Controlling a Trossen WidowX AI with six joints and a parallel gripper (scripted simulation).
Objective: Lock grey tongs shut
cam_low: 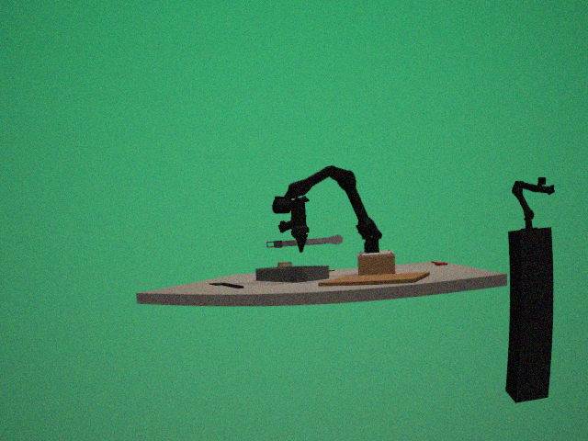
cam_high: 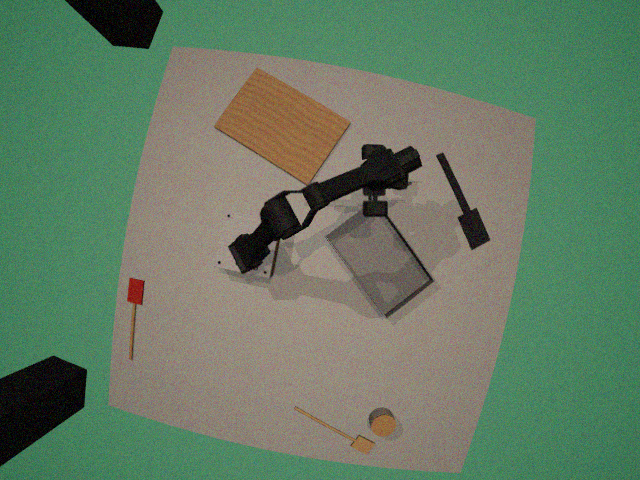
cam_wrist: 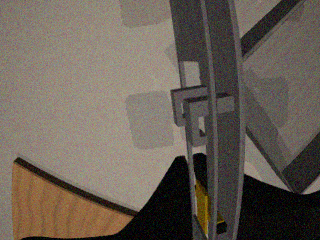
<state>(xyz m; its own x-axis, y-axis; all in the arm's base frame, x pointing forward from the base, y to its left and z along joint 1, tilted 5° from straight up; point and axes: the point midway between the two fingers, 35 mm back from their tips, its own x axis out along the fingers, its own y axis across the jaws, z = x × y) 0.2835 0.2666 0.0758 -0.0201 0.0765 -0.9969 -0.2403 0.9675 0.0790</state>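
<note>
Right now the wooden board is 300 mm behind my gripper tip, 140 mm to the left of it and 120 mm below it. The rest, counted from my gripper tip: roasting tin (190 mm to the right, 100 mm below, 90 mm ahead); then black spatula (320 mm ahead, 120 mm below, 30 mm to the left); then yellow mark (40 mm above, 10 mm ahead).
</note>
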